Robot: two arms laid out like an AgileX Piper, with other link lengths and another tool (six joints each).
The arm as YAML. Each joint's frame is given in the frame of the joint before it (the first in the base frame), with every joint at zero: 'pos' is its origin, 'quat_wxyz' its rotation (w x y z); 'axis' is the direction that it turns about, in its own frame. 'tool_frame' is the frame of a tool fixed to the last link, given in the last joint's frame.
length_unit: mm
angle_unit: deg
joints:
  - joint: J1
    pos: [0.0, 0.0, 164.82]
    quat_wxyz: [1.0, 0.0, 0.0, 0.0]
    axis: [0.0, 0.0, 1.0]
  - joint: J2
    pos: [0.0, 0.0, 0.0]
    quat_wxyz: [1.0, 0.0, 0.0, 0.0]
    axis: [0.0, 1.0, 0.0]
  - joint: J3
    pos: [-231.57, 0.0, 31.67]
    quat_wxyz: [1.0, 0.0, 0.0, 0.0]
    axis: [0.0, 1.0, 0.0]
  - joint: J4
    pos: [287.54, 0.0, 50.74]
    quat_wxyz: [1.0, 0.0, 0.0, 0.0]
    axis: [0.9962, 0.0, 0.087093]
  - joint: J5
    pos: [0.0, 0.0, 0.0]
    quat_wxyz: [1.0, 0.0, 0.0, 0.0]
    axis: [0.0, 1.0, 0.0]
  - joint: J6
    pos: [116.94, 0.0, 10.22]
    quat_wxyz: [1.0, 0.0, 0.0, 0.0]
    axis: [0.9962, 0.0, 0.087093]
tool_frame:
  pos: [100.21, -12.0, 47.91]
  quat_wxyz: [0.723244, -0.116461, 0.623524, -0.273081]
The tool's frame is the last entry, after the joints.
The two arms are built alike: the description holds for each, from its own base.
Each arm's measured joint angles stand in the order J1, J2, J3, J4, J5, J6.
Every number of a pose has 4 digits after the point.
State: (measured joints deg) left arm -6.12 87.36 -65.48 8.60 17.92 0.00; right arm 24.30 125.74 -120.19 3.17 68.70 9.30
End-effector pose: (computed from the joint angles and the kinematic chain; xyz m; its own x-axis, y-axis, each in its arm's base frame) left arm 0.5067 -0.0616 0.2418 -0.5425 -0.3586 -0.7597 0.0001 0.9043 -0.4270; right arm 0.5177 0.2256 0.1622 -0.6268 -0.6979 -0.3465 -0.6415 0.7146 -0.2788
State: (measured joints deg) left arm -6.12 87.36 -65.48 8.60 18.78 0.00; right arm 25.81 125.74 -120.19 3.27 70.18 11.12
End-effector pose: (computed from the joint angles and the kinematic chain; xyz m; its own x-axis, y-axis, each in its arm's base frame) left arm 0.5053 -0.0609 0.2388 -0.5528 -0.3581 -0.7524 -0.0081 0.9052 -0.4249; right arm 0.5068 0.2361 0.1591 -0.6384 -0.6967 -0.3273 -0.6482 0.7159 -0.2594
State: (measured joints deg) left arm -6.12 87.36 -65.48 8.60 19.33 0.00; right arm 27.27 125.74 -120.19 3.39 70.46 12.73
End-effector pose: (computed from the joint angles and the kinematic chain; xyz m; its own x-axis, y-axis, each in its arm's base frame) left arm 0.5044 -0.0605 0.2369 -0.5594 -0.3578 -0.7477 -0.0133 0.9058 -0.4235; right arm 0.4995 0.2478 0.1583 -0.6424 -0.6938 -0.3254 -0.6504 0.7182 -0.2472
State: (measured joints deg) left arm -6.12 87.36 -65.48 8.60 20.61 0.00; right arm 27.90 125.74 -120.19 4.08 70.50 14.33
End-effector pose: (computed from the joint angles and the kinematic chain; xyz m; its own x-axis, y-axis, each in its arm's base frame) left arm 0.5022 -0.0596 0.2324 -0.5744 -0.3572 -0.7365 -0.0254 0.9071 -0.4201; right arm 0.4955 0.2542 0.1579 -0.6569 -0.6780 -0.3298 -0.6421 0.7324 -0.2267
